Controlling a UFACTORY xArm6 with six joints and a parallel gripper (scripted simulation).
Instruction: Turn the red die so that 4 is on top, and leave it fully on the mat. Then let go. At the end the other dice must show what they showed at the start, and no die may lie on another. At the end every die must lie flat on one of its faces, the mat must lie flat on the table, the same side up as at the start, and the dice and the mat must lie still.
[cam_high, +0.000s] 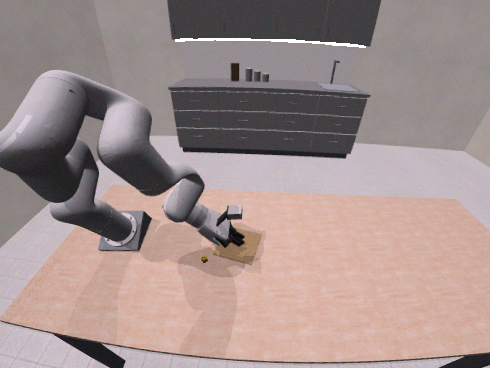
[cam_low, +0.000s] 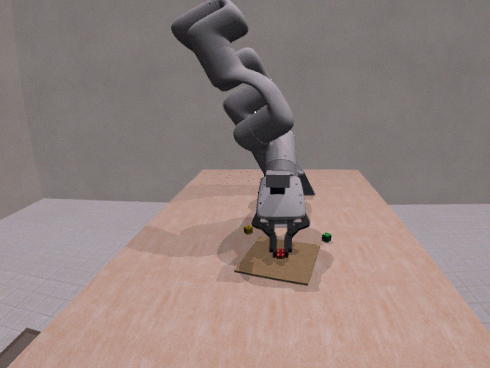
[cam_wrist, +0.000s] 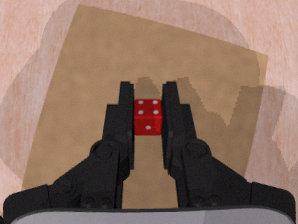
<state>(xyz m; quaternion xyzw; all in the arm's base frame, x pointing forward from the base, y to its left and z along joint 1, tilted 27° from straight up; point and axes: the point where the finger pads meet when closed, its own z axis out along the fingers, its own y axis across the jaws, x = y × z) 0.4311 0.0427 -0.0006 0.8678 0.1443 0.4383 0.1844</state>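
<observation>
My hand is 30 mm above the mat. Also, from my hand: green die: 80 mm behind, 100 mm to the left, 20 mm below; red die: 10 mm ahead, 10 mm below; yellow die: 100 mm behind, 90 mm to the right, 20 mm below.
</observation>
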